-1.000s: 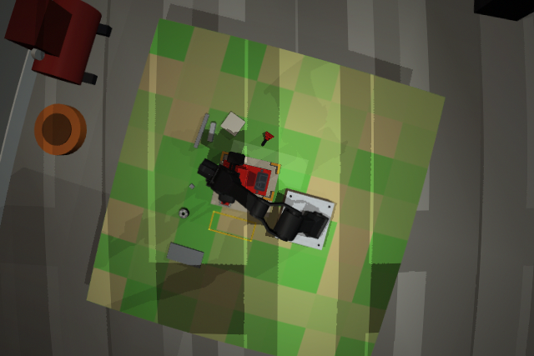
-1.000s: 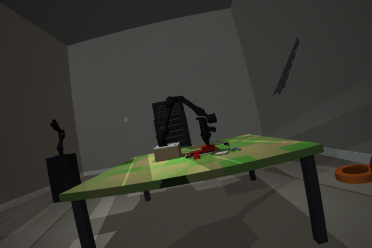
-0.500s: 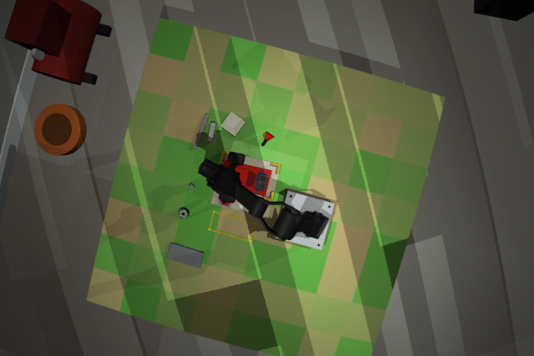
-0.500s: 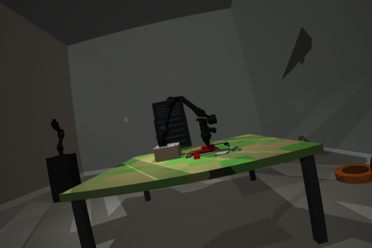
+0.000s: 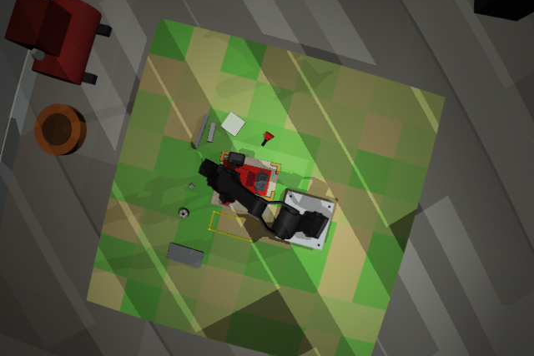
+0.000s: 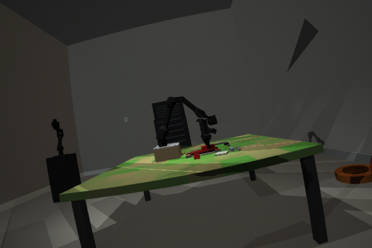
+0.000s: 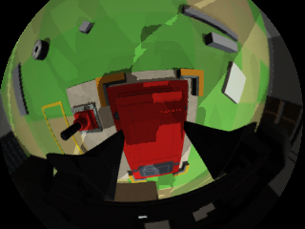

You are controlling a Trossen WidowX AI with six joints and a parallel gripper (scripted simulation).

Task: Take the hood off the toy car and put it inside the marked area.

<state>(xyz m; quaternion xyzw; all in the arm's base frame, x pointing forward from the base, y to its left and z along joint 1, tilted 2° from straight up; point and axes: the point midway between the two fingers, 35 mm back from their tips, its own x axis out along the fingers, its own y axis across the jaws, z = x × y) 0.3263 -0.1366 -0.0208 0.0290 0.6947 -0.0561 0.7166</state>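
Right now my gripper tip is 10 mm below the red hood. From my gripper tip the other things lie so: grey plate 180 mm ahead, 370 mm to the left, 30 mm below; then beige panel 30 mm ahead, 210 mm to the right, 30 mm below.
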